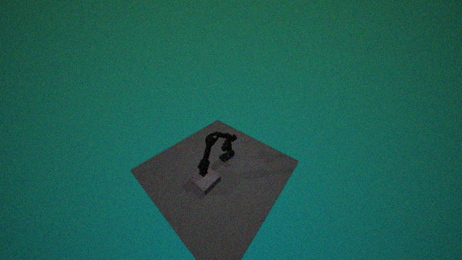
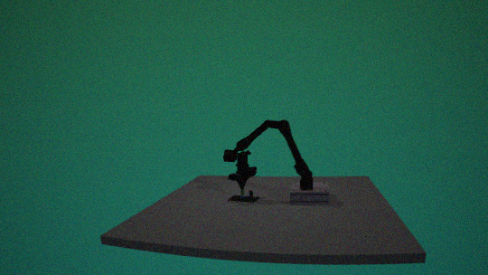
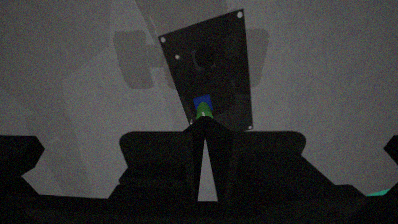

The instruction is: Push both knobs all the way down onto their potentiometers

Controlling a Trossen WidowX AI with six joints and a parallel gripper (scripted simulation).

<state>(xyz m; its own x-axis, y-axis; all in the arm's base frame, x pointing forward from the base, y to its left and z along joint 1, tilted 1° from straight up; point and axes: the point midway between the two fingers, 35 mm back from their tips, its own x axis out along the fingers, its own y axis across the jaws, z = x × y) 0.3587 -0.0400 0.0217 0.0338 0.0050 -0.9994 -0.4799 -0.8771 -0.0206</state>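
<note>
Right now the green knob is 1 cm below my gripper tip. From my gripper tip the other things lie so: dark round knob 5 cm behind, 3 cm to the left, 2 cm below.
</note>
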